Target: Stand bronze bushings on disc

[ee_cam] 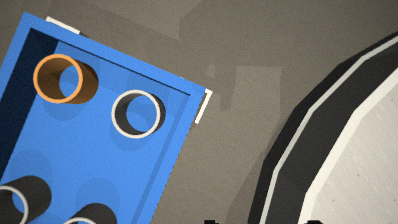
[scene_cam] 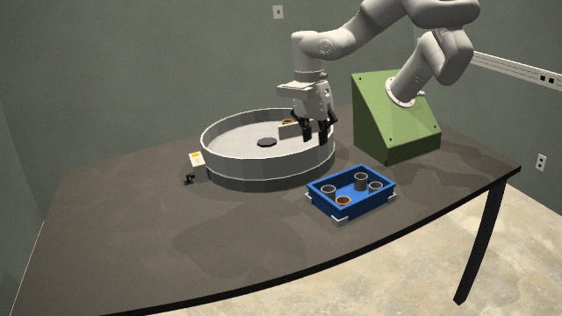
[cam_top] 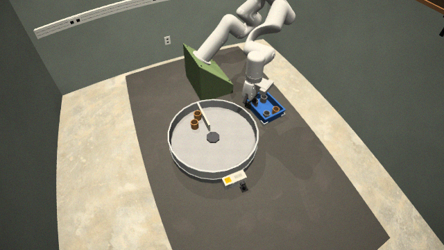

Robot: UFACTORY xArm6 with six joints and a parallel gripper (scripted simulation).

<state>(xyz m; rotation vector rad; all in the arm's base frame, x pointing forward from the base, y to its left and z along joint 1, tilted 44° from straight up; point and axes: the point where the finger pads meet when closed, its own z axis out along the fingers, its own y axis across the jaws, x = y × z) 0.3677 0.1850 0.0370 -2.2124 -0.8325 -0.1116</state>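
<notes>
The blue crate is 12 cm to the left of my hand, 12 cm below it and 6 cm behind it. The rest, counted from my hand: grey turntable disc: 22 cm to the right, 9 cm below, 9 cm ahead.
</notes>
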